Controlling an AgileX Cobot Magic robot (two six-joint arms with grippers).
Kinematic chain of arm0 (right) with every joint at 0, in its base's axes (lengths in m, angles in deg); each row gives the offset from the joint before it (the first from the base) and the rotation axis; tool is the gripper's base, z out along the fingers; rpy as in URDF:
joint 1: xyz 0 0 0.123 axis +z
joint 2: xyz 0 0 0 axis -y
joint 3: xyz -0.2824 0 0.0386 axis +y
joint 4: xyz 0.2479 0 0.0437 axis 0.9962 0 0.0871
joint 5: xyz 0 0 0 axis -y
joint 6: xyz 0.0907 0 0.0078 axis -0.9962 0 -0.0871
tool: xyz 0 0 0 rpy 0 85 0
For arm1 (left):
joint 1: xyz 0 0 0.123 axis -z
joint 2: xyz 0 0 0 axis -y
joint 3: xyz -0.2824 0 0.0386 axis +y
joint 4: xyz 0.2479 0 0.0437 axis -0.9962 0 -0.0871
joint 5: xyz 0 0 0 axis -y
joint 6: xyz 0.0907 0 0.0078 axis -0.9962 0 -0.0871
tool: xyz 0 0 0 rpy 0 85 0
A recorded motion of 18 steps. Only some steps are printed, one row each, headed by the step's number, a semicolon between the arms.
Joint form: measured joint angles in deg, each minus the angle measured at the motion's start. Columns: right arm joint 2, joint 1, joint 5, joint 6, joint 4, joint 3; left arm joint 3, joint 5, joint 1, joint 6, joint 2, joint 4.
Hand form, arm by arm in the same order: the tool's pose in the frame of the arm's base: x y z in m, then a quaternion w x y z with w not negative. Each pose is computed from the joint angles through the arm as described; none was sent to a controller.
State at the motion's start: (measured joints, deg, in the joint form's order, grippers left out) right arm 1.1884 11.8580 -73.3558 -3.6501 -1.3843 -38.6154; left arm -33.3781 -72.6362 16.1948 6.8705 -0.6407 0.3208
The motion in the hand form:
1: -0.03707 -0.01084 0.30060 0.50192 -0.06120 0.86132 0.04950; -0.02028 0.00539 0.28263 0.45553 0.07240 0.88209 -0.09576
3: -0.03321 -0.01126 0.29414 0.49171 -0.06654 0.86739 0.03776; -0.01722 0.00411 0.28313 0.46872 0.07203 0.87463 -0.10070
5: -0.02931 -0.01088 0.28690 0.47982 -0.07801 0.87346 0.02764; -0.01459 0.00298 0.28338 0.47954 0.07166 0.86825 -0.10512
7: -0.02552 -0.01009 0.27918 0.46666 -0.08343 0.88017 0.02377; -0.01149 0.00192 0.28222 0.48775 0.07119 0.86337 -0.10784
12: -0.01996 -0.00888 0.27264 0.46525 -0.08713 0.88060 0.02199; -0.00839 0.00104 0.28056 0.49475 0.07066 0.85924 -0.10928
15: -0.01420 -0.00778 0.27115 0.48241 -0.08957 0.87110 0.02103; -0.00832 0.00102 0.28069 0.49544 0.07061 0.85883 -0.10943
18: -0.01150 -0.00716 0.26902 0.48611 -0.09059 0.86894 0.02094; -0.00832 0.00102 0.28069 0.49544 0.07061 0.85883 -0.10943
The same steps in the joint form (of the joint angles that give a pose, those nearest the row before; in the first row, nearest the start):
1: 0.00 0.00 0.00 0.46 -0.58 0.90; 0.39 0.77 0.00 0.00 0.00 0.00
3: 0.00 0.00 0.00 1.27 -1.37 2.41; 0.97 3.16 0.00 0.00 0.00 0.25
5: 0.00 0.00 0.00 2.72 -1.65 4.07; 1.51 5.20 0.00 0.00 0.00 0.50
7: 0.00 0.00 0.00 3.29 -1.66 5.81; 2.32 7.16 0.00 0.00 0.00 0.62
12: 0.00 0.00 1.76 3.65 -1.66 7.76; 3.20 8.98 0.00 0.00 0.00 0.62
15: 0.00 0.00 5.33 3.96 -1.80 9.11; 3.20 9.08 0.00 0.00 0.00 0.62
18: 0.00 0.00 6.65 4.06 -1.80 9.94; 3.20 9.08 0.00 0.00 0.00 0.62

